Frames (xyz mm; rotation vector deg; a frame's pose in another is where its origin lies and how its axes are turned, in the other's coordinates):
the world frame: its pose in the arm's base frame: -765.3 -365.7 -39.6 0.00 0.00 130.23
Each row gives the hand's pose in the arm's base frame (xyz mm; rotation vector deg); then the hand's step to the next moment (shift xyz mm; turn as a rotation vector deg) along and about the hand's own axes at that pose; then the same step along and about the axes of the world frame.
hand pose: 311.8 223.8 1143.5 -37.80 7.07 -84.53
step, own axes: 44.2 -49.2 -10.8 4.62 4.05 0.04
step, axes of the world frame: -5.3 60.4 28.6 -6.12 -0.25 -0.46
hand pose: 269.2 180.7 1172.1 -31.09 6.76 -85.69
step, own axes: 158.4 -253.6 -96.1 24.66 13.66 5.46
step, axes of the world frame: 32.0 306.6 60.1 -28.16 1.61 5.40
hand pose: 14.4 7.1 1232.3 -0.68 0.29 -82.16
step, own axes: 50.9 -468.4 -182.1 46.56 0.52 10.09
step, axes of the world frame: 208.5 424.8 -176.6 -39.62 24.39 10.25
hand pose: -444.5 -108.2 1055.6 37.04 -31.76 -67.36
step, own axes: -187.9 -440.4 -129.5 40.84 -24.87 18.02
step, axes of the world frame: 233.9 133.6 -416.5 -25.90 43.97 -2.71
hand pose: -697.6 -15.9 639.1 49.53 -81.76 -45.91
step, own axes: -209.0 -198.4 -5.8 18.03 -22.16 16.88
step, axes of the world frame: 57.7 -67.2 -274.3 -10.26 29.46 -11.31
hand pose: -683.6 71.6 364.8 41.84 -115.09 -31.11
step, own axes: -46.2 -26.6 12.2 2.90 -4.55 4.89
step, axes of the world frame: -0.5 -20.9 -50.5 -1.02 6.30 -3.51
